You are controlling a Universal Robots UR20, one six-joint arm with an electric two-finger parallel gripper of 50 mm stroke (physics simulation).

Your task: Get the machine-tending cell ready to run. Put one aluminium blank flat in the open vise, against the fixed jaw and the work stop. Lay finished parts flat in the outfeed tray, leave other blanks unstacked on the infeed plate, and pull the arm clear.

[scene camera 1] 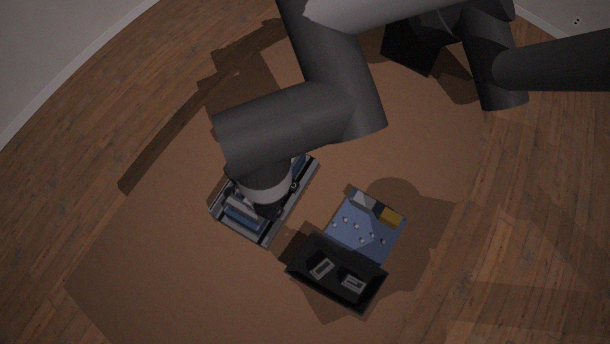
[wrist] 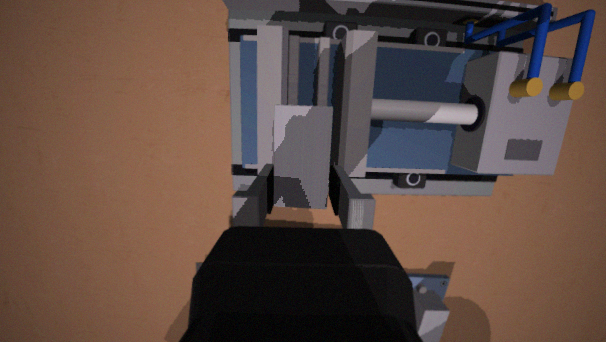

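Seen in the pictures: gripper, between the fingertips: [wrist: 303, 179]; arm's base, origin of its link: [scene camera 1: 424, 20].
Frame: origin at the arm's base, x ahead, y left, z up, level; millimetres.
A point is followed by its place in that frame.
Note:
In the wrist view my gripper [wrist: 303, 179] @[x 918, y -47, z -75 mm] straddles a grey aluminium blank [wrist: 303, 140] @[x 923, y -77, z -49 mm], with its fingers open and a thin gap on each side. The blank lies in the open vise [wrist: 407, 144] @[x 827, y -79, z -121 mm] [scene camera 1: 268, 233] @[x 949, y -20, z -160 mm], between the fixed jaw [wrist: 268, 93] on the left and the moving jaw [wrist: 358, 98] on the right. Its near end sticks out over the vise's front edge. In the scene view the arm's wrist [scene camera 1: 264, 188] @[x 960, y 19, z 209 mm] hangs over the vise and hides the gripper and the blank.
The blue infeed plate [scene camera 1: 347, 235] @[x 829, y 156, z -172 mm] with pegs holds a grey blank [scene camera 1: 362, 198] @[x 728, y 135, z -136 mm] and a yellow block [scene camera 1: 390, 217] @[x 731, y 232, z -136 mm] at its far end. The black outfeed tray [scene camera 1: 371, 295] @[x 944, y 307, z -144 mm] holds two finished parts [scene camera 1: 322, 269] @[x 952, y 156, z -147 mm] [scene camera 1: 353, 283] @[x 941, y 246, z -148 mm]. Blue hoses [wrist: 538, 38] @[x 777, y -164, z -72 mm] run to the vise cylinder block [wrist: 508, 115] @[x 771, y -114, z -84 mm].

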